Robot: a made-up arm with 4 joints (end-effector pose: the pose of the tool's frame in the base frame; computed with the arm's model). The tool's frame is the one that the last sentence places.
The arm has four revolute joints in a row. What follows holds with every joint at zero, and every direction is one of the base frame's.
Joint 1 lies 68.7 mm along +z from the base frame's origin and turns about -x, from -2.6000 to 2.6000 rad.
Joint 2 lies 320.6 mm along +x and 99.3 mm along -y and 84.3 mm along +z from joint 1 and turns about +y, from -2.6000 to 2.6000 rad.
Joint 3 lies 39.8 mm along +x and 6.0 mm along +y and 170.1 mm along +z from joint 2 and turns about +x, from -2.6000 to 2.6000 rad.
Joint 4 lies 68.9 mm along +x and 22.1 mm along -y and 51.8 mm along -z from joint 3 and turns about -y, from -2.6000 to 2.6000 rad.
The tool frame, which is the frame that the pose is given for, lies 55.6 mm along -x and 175.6 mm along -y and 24.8 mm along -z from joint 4; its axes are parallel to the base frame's.
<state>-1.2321 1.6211 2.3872 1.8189</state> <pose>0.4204 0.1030 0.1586 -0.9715 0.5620 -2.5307</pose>
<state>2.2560 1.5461 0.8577 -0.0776</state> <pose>0.2952 0.1313 0.1783 -0.6942 -0.6263 -1.6030</pose>
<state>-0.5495 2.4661 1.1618 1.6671</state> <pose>0.1792 -0.0850 0.0623 -0.5896 0.7603 -1.1095</pose>
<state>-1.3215 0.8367 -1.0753 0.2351</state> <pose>0.5851 -0.2996 -0.1290 0.3211 -0.0388 0.7462</pose>
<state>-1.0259 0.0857 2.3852 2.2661</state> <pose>0.4912 -0.0840 0.2418 -0.3901 0.7904 2.9183</pose>
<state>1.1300 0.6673 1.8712 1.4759</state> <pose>0.4297 0.0440 0.0123 1.0523 -0.8276 -1.7309</pose>
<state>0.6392 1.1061 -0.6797 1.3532</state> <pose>0.5605 -0.2132 0.3135 -0.7927 0.2505 0.6425</pose>
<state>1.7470 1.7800 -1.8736 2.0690</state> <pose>0.6649 -0.1262 0.2121 0.7060 1.1604 1.9752</pose>
